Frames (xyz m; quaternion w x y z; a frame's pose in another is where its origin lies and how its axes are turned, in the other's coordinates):
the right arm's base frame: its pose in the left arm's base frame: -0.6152 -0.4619 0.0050 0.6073 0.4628 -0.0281 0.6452
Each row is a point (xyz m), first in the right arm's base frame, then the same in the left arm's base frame.
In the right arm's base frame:
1: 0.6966 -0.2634 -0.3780
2: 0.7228 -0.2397 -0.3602
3: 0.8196 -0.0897 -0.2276
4: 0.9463 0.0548 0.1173
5: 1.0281 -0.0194 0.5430
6: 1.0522 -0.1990 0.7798
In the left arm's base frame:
1: -0.4992 0.3607 0.0908
2: -0.5040 0.3637 0.1299
3: -0.5347 0.3186 0.3455
4: -0.4365 0.1705 0.6981
5: -0.1232 -0.0028 0.9534
6: 0.1595 -0.0794 1.0091

